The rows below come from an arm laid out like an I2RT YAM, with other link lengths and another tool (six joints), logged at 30 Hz.
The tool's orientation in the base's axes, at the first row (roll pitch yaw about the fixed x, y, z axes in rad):
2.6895 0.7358 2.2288
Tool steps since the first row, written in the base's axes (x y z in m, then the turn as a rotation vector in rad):
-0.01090 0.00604 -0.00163 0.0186 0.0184 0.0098
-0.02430 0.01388 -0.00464 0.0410 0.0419 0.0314
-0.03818 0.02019 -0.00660 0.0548 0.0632 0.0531
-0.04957 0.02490 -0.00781 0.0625 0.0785 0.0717
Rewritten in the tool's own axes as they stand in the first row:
0.00958 -0.00161 -0.00798 -0.0042 0.0275 0.0029
0.02227 -0.00358 -0.01720 -0.0151 0.0648 -0.0005
0.03358 -0.00667 -0.02714 -0.0234 0.0958 -0.0095
0.04232 -0.00945 -0.03547 -0.0304 0.1179 -0.0197

